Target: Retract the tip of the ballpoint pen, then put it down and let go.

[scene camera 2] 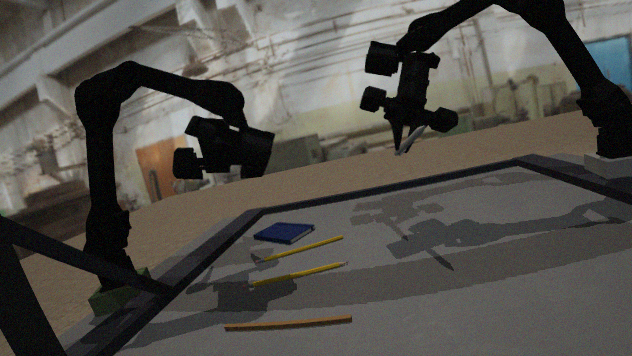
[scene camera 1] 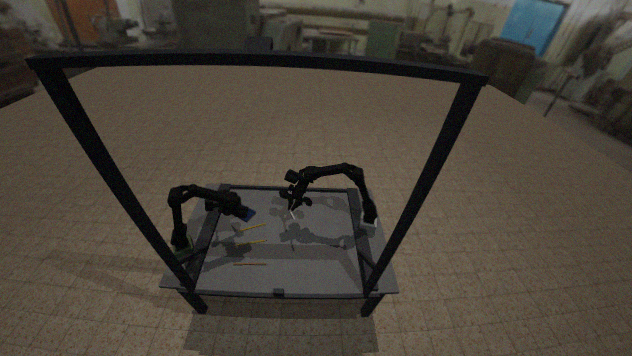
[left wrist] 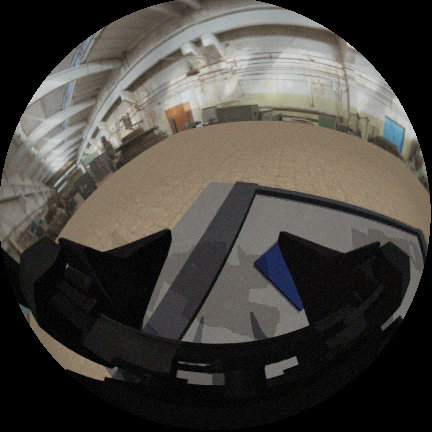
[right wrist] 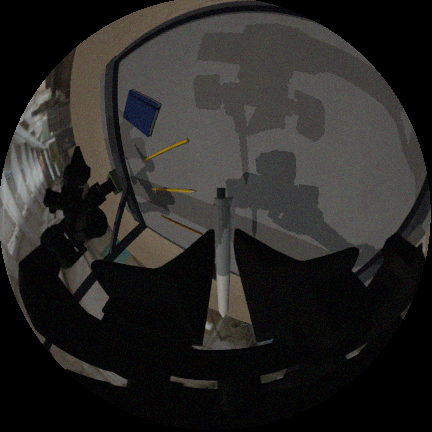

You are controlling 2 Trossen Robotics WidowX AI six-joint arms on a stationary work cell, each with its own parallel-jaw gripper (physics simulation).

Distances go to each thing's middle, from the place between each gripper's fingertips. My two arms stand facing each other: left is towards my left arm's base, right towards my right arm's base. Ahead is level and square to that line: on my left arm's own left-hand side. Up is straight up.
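The orange stick (scene camera 2: 342, 318) is 33 cm behind my left hand, 14 cm to the right of it and 18 cm below it. There's a blue notebook (scene camera 2: 285, 233) as well, and that one's 4 cm ahead of my left hand, 10 cm to the right of it and 18 cm below it.
Taking the stick again, my right hand is 160 mm above it, 210 mm past it and 240 mm to the right of it. And the notebook, counted from my right hand, is 280 mm to the left, 160 mm ahead and 150 mm below.
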